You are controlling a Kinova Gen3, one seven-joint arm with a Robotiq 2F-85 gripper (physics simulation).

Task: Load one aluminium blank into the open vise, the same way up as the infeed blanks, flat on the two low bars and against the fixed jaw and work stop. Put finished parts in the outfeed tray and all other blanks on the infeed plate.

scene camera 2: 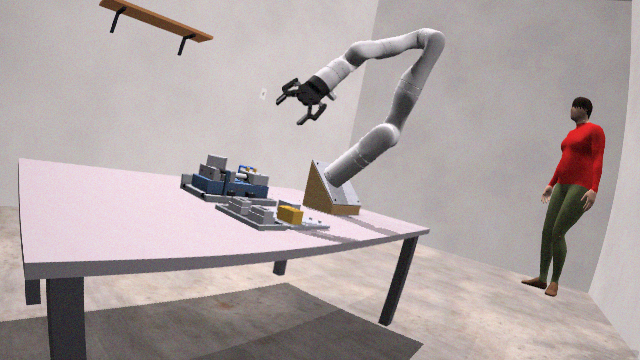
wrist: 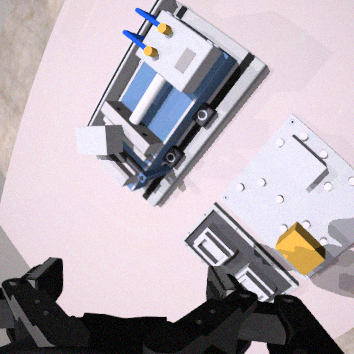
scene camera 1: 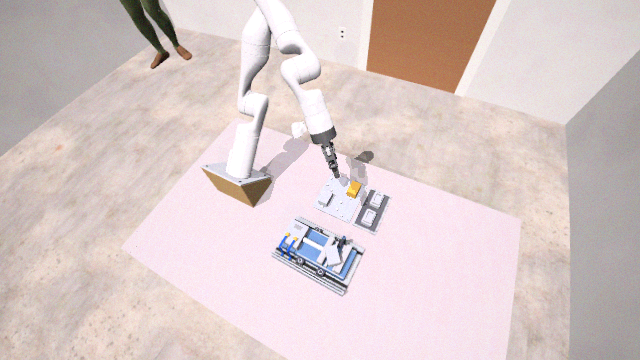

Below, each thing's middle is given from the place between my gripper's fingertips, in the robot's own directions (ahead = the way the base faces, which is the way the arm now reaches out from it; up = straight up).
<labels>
My hand is 4 cm short of the brass blank (wrist: 296, 244), 12 cm to the right of it and 28 cm above it. Also, from my hand: infeed plate (scene camera 1: 347, 208) (1 cm behind, 8 cm to the left, 30 cm below); dark outfeed tray (scene camera 1: 379, 212) (14 cm ahead, 6 cm to the left, 30 cm below).
</labels>
